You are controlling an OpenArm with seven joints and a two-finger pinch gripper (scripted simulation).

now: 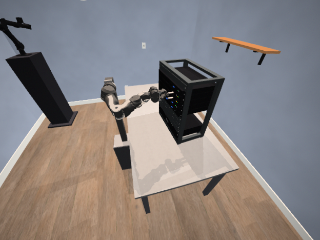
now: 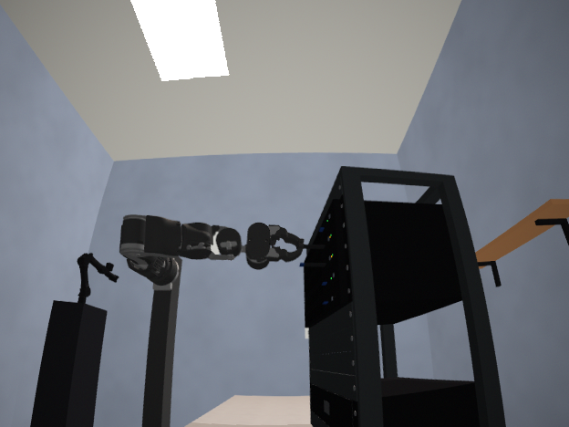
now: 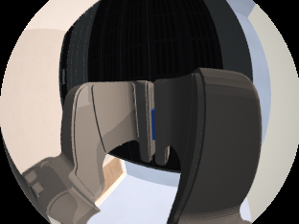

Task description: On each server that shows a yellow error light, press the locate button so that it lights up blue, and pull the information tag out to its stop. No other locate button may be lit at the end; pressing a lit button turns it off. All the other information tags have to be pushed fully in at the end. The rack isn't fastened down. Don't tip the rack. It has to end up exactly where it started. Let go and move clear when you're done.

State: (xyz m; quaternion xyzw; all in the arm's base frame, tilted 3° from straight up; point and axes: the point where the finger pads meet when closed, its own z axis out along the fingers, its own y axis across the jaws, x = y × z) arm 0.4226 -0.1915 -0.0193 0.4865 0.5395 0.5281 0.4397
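Right now my hand is 40 mm short of the information tag and 10 mm to the right of it. From my hand the other things lie so: locate button (70 mm ahead, 40 mm to the right).
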